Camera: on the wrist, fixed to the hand. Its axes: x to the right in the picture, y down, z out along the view.
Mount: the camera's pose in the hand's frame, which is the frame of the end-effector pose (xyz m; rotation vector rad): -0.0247 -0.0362 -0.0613 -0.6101 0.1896 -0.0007
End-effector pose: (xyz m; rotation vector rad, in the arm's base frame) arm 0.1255 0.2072 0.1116 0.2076 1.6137 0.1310
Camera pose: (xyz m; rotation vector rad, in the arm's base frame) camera 0.0635 0.1692 0.1314 -0.2842 1.6849 0.6459
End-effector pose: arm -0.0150 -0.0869 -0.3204 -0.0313 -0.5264 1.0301
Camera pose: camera 0.0307 -0.1129 -0.3744 -0.6624 -0.6491 0.8236
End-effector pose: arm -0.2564 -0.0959 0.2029 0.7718 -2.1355 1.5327
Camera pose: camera -0.2141 -0.0417 0.2338 0.3933 -2.2626 0.8238
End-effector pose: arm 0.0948 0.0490 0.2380 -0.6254 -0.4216 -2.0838
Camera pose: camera 0.0595 0.0537 0.1716 -0.7595 0.3403 -2.2481
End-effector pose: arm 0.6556 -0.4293 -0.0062 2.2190 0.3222 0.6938
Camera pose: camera 0.5999 -0.3786 -0.0086 1.5798 0.1722 0.8699
